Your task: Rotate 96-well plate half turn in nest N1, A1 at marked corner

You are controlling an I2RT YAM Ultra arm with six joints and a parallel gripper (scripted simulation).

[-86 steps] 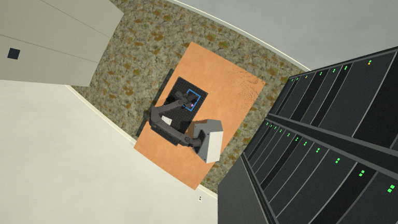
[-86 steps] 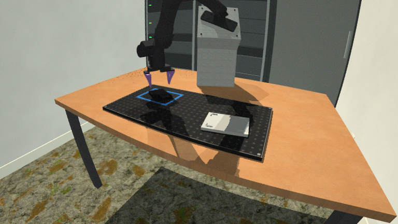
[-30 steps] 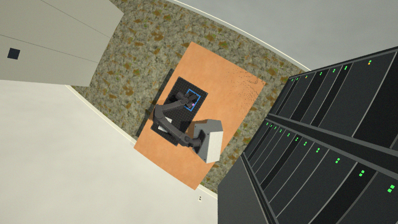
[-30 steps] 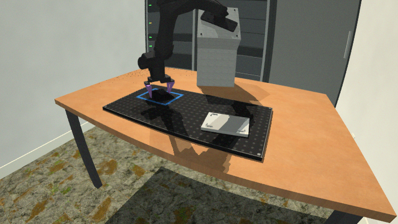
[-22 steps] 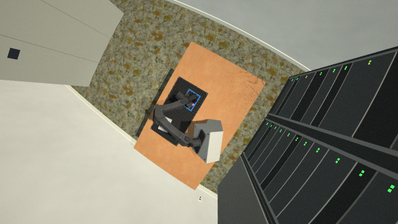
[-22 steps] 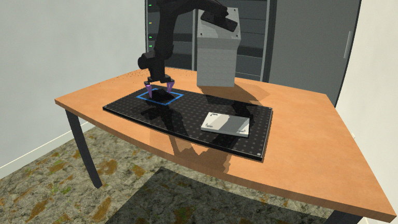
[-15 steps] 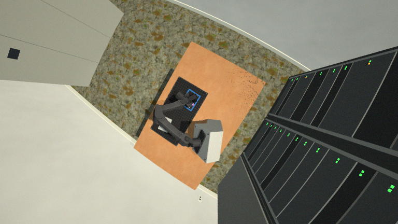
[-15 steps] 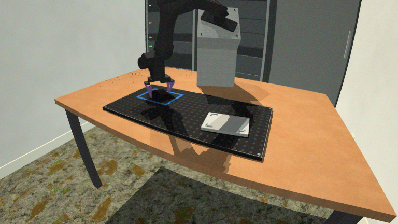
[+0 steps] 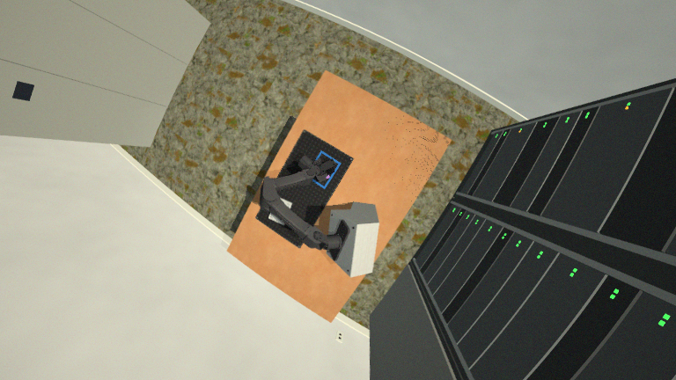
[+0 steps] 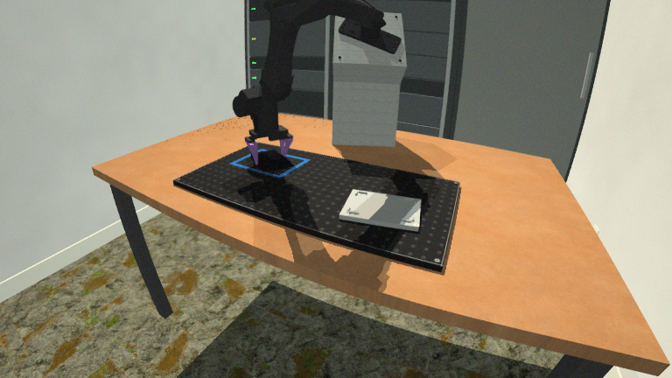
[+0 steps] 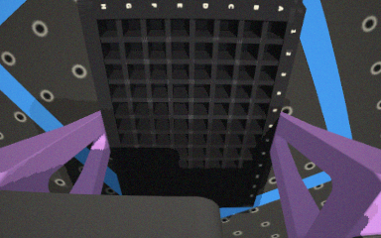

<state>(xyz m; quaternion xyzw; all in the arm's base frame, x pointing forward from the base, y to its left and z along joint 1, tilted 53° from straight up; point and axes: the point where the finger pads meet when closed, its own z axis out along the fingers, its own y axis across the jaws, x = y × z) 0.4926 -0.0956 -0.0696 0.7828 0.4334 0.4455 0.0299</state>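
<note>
The black 96-well plate is right at my hand. Also, from my hand: plate nest N1: 40 cm to the left, 2 cm ahead; then A1 mark: 49 cm to the left, 5 cm ahead.
</note>
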